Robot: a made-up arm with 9 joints. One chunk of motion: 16 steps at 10 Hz.
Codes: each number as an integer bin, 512 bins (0 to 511) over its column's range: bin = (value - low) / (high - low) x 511, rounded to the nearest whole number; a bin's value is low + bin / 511 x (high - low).
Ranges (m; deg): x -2.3..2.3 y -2.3..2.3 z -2.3..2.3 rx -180..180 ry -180..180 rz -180..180
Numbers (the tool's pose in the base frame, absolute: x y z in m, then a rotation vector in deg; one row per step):
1: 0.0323 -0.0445 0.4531 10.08 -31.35 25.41
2: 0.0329 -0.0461 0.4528 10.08 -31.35 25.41
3: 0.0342 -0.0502 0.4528 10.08 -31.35 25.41
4: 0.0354 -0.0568 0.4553 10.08 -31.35 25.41
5: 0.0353 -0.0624 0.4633 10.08 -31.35 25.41
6: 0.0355 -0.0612 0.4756 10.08 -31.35 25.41
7: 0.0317 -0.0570 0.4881 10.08 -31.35 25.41
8: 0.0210 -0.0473 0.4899 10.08 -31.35 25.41
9: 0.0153 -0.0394 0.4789 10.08 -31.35 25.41
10: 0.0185 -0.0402 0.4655 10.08 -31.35 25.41
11: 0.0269 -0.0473 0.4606 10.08 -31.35 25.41
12: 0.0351 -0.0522 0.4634 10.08 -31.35 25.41
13: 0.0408 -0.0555 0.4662 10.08 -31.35 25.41
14: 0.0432 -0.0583 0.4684 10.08 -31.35 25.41
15: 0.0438 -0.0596 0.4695 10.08 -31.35 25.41
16: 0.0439 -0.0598 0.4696 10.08 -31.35 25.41
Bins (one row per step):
1: 259 251 306 270 211 292
2: 259 250 306 270 211 292
3: 259 250 306 270 211 292
4: 259 249 306 270 211 292
5: 259 249 307 270 211 292
6: 259 249 308 270 211 292
7: 259 249 310 270 211 292
8: 258 250 310 270 211 292
9: 257 251 309 270 211 292
10: 258 251 307 270 211 292
11: 258 250 307 270 211 292
12: 259 250 307 270 211 292
13: 260 249 307 270 211 292
14: 260 249 308 270 211 292
15: 260 249 308 270 211 292
16: 260 249 308 270 211 292

